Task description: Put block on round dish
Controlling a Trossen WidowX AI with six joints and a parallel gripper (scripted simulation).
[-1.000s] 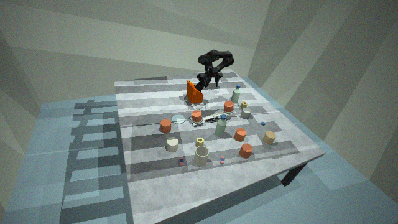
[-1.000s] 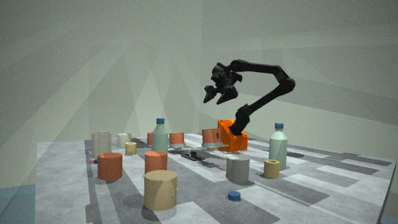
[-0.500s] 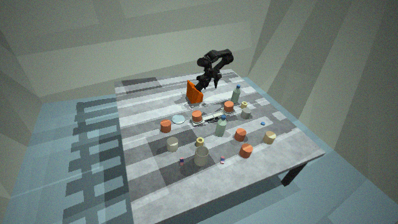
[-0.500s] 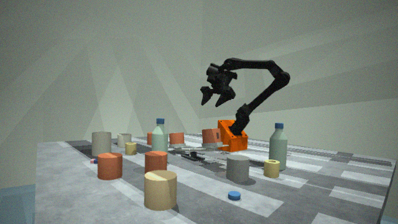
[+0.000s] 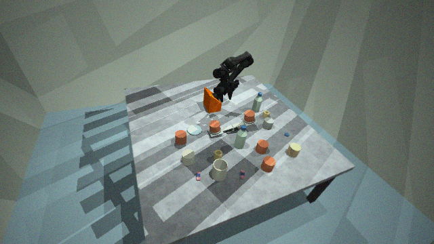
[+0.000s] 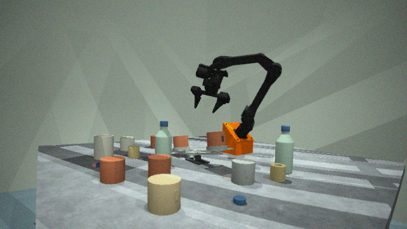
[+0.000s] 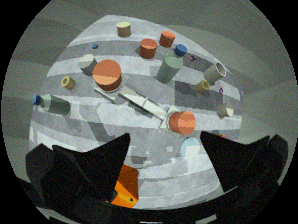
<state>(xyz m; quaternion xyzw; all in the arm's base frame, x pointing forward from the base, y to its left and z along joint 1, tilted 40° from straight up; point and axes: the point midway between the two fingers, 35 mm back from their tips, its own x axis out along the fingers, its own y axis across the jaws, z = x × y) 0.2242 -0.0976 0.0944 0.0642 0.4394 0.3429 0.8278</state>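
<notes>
Right now my gripper tip is 70 mm short of the small grey block, 80 mm to the left of it and 170 mm above it. Round my gripper tip: grey cylinder 90 mm ahead, 350 mm to the left, 180 mm below; then pale blue round dish 10 mm ahead, 210 mm to the right, 210 mm below; then blue cap 200 mm ahead, 430 mm to the left, 210 mm below.
</notes>
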